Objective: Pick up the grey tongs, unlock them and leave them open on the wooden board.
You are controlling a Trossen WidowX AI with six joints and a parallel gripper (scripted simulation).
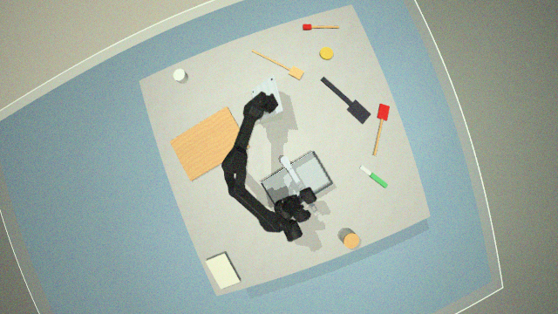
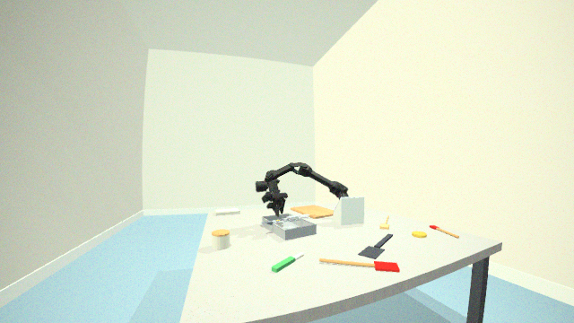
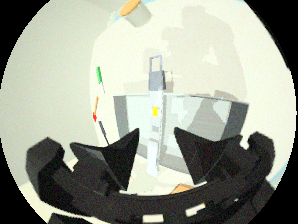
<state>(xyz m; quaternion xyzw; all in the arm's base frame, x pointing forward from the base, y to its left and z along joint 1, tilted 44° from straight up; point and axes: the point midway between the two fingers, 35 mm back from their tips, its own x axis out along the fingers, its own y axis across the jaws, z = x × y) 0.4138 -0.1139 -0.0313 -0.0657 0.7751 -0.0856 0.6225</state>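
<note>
Now: the grey roasting tin 6 cm below my gripper tip and 4 cm behind it. From my gripper tip the other things lie so: cork-lidded jar: 34 cm ahead, 13 cm to the left, 5 cm below; black spatula: 43 cm to the left, 31 cm behind, 8 cm below; wooden board: 41 cm behind, 33 cm to the right, 8 cm below.
</note>
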